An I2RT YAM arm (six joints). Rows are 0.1 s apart.
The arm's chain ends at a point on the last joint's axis. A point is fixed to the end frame.
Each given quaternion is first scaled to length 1.
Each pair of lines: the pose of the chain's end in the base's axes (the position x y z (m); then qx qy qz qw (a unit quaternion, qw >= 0)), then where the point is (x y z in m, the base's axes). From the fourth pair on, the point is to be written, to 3 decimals.
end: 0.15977 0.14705 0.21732 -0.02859 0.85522 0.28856 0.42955
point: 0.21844 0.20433 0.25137
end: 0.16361 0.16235 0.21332 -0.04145 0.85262 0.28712 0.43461
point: 0.22060 0.22107 0.24775
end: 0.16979 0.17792 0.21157 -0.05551 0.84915 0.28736 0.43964
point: 0.22482 0.23817 0.24654
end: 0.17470 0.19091 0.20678 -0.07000 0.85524 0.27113 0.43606
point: 0.229 0.253 0.239
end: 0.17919 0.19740 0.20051 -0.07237 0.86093 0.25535 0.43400
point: 0.234 0.260 0.230
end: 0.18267 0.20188 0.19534 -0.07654 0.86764 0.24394 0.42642
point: 0.238 0.266 0.223
